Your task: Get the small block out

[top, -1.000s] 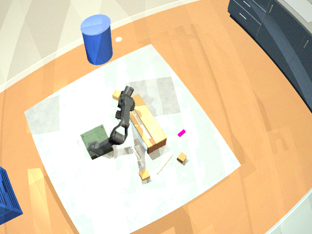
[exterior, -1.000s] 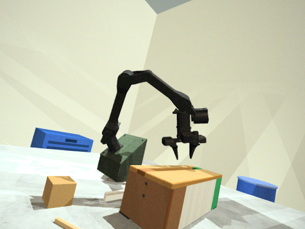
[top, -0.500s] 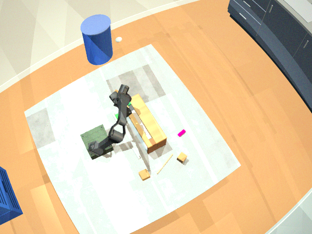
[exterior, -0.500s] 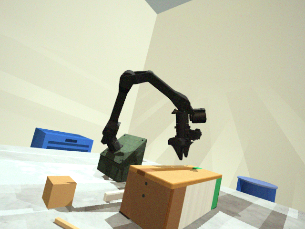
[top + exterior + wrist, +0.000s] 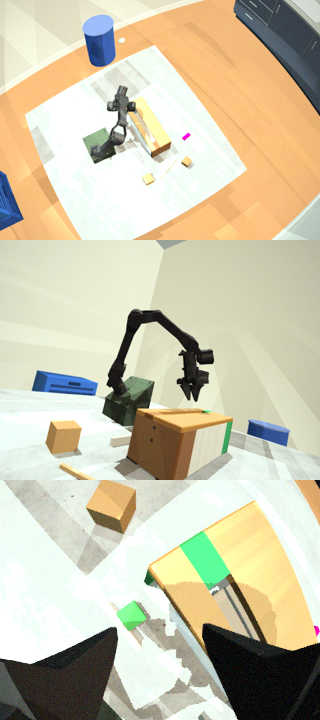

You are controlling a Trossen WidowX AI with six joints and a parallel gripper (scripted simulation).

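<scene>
Now: gripper tip 140 mm above the green block, 30 mm past it and 10 mm to the right of it. Also, from my gripper tip: long tan box (140 mm to the right, 90 mm below, 70 mm ahead); thin stick (450 mm to the right, 150 mm below, 140 mm ahead).
</scene>
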